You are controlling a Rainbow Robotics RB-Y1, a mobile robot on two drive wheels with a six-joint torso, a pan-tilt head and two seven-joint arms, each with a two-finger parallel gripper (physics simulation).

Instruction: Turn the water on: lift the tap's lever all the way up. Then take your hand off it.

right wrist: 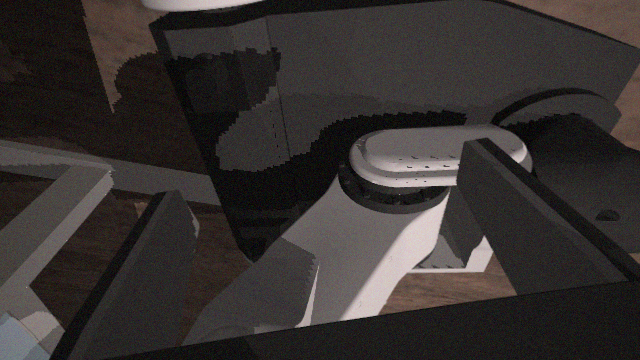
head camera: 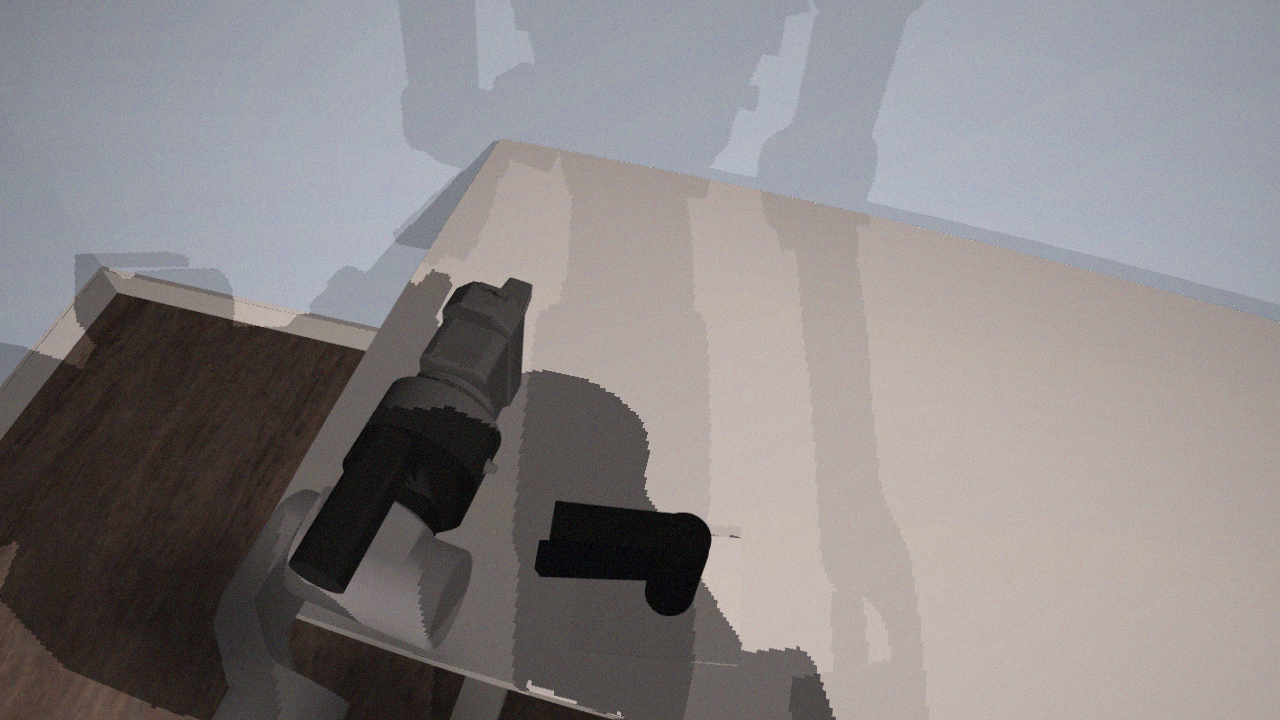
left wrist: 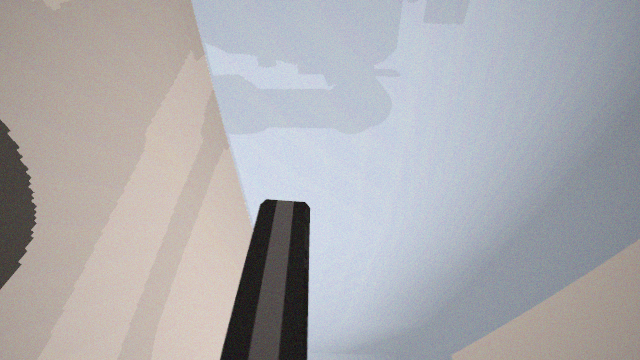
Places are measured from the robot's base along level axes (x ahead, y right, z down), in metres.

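Pixels of known places: left gripper, fingertip midpoint: (head camera: 521, 286) (left wrist: 285, 217); right gripper, fingertip midpoint: (right wrist: 322, 185).
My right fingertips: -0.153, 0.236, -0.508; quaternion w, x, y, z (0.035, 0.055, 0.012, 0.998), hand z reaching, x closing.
Note:
Behind a point stands the place of what it marks, as x, y, z.
The black tap (head camera: 675, 559) {0.096, 0.069, -0.860} stands over the pale counter (head camera: 1074, 447) {0.274, 0.586, -0.721} in the head view, with two parallel bars reaching left from a round column. Which bar is the lever, and how high it is lifted, I cannot tell. My left gripper (head camera: 519, 288) {0.287, -0.057, -0.973} (left wrist: 285, 217) {0.287, -0.057, -0.973} is shut and empty. It is up and to the left of the tap in the head view, apart from it. The tap does not show in the left wrist view. My right gripper (right wrist: 322, 185) {-0.153, 0.236, -0.508} is open and empty, with its fingers wide apart, in front of the robot's own white and dark body parts.
A pale frame (head camera: 241, 308) {1.063, -0.887, -0.062} edges dark brown wood left of the counter in the head view. A blue-grey surface (head camera: 268, 134) {1.004, -0.611, -0.622} (left wrist: 425, 150) {0.723, 0.463, -1.284} with the robot's shadows lies beyond the counter. Pale bars (right wrist: 55, 215) {0.414, -0.102, -0.180} stand at the left in the right wrist view.

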